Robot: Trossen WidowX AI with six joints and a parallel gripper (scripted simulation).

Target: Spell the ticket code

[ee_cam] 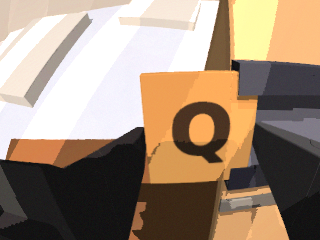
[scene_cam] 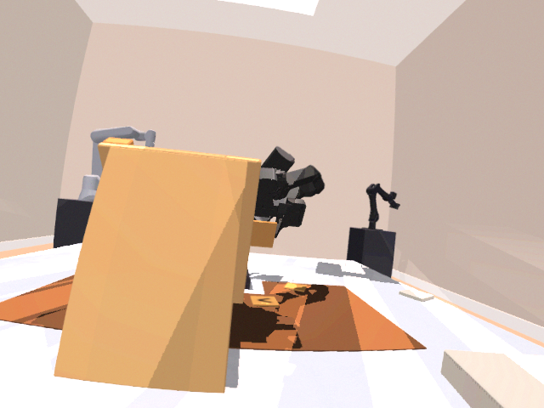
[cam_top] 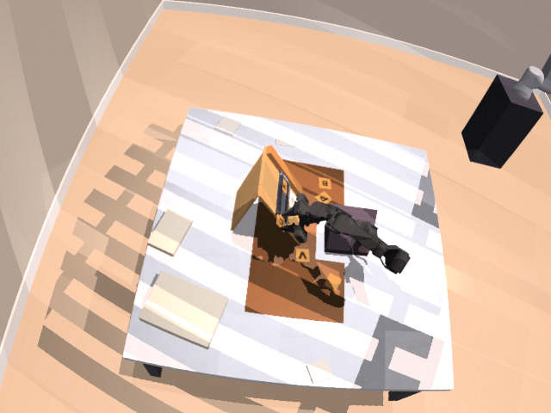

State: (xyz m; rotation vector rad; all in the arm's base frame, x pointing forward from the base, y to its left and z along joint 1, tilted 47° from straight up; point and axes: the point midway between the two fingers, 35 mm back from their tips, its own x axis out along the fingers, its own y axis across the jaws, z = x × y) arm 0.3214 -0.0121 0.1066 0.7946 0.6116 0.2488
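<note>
The k tile is 17 cm to the right of my gripper tip. From my gripper tip the other things lie so: v tile (17 cm below, 12 cm behind, 4 cm to the left); q tile (right at my gripper tip); white ticket (16 cm to the right, 8 cm below, 5 cm behind).
</note>
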